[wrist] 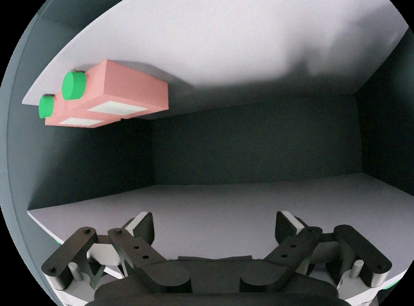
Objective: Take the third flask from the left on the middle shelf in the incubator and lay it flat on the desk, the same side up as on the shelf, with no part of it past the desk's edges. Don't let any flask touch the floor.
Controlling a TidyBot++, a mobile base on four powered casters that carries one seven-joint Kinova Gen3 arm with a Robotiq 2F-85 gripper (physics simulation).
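My gripper [214, 226] is open at the bottom of the wrist view, with nothing between its fingers. The view looks rolled upside down. The shelf board [210, 210] behind the fingers appears to be the middle shelf, seen from its underside. Slivers of green, likely caps of flasks on it, show past its edge at the lower left [59, 242] and lower right [391, 284]. The third flask from the left cannot be made out; the board and gripper hide that row. The desk does not show.
Two pink flasks with green caps and white labels, a nearer one [135, 90] and one beside it [77, 119], rest on the lower shelf [240, 45], at the upper left of the view. The incubator's dark back wall [260, 142] and side walls enclose the space between the boards.
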